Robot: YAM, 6 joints.
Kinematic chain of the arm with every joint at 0, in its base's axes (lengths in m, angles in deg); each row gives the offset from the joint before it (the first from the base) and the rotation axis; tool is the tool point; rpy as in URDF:
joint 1: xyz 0 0 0.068 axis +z
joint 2: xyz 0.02 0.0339 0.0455 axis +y
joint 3: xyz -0.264 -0.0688 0 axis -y
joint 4: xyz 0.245 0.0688 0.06 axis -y
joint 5: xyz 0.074 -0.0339 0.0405 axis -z
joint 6: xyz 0.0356 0 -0.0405 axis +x
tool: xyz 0 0 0 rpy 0 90 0
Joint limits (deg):
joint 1: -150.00..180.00
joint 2: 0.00..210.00
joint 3: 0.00..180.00
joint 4: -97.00..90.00
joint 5: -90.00..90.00
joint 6: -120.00..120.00
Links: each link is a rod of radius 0.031 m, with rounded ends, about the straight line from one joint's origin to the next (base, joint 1, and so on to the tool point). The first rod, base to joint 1, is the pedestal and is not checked.
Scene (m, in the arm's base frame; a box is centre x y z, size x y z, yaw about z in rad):
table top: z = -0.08
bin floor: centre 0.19 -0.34 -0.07 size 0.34 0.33 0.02 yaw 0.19
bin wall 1: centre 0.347 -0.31 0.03 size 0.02 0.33 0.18 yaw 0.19
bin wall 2: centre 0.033 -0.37 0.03 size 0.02 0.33 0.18 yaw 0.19
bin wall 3: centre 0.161 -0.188 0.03 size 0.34 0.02 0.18 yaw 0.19
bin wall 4: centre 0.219 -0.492 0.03 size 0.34 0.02 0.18 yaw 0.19
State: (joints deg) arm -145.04 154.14 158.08 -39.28 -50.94 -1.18
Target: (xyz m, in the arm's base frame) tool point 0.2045 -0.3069 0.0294
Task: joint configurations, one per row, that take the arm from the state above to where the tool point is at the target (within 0.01 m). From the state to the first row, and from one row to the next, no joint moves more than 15 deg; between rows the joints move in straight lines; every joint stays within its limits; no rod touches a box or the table.
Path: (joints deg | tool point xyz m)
1: -131.00 147.42 147.89 -46.01 -51.36 -1.18 | -0.3427 -0.4366 0.2490
2: -116.95 140.70 137.71 -52.73 -51.78 -1.18 | -0.2135 -0.4817 0.2485
3: -102.91 133.97 127.52 -59.46 -52.20 -1.18 | -0.0826 -0.4864 0.2481
4: -88.86 127.25 117.33 -66.19 -52.62 -1.18 | 0.0373 -0.4538 0.2477
5: -74.82 120.53 107.15 -72.92 -53.04 -1.18 | 0.1355 -0.3907 0.2474
6: -60.77 113.81 96.96 -79.64 -53.46 -1.18 | 0.2045 -0.3069 0.2469
7: -60.74 123.79 94.52 -77.31 -53.00 -1.18 | 0.2118 -0.3199 0.1740
8: -60.72 133.78 92.08 -74.98 -52.54 -1.18 | 0.2117 -0.3199 0.1005
9: -60.69 143.76 89.64 -72.65 -52.08 -1.18 | 0.2045 -0.3069 0.0294

